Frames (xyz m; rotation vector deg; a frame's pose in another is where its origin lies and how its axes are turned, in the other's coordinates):
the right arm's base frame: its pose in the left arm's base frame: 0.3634 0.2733 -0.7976 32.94 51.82 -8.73
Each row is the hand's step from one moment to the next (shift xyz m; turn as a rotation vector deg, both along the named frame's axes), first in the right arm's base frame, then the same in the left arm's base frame.
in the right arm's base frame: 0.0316 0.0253 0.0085 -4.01 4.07 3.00
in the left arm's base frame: 0.0346 0.0202 -0.0102 1.08 1.38 6.21
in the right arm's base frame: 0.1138 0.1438 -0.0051 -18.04 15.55 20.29
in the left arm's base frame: 0.1186 0.1361 -0.0325 8.60 0.27 30.08
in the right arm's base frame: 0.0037 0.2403 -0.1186 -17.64 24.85 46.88
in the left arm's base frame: 0.0060 0.2652 0.0379 30.76 -6.01 46.31
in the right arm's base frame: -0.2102 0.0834 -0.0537 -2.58 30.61 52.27
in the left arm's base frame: -0.1376 0.0752 0.1716 45.91 -2.36 39.52
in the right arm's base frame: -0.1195 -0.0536 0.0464 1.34 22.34 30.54
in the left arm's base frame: -0.0609 -0.0830 0.0934 30.19 2.68 22.69
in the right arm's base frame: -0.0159 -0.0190 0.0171 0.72 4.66 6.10
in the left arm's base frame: -0.0047 -0.0268 0.0128 6.38 0.75 4.26
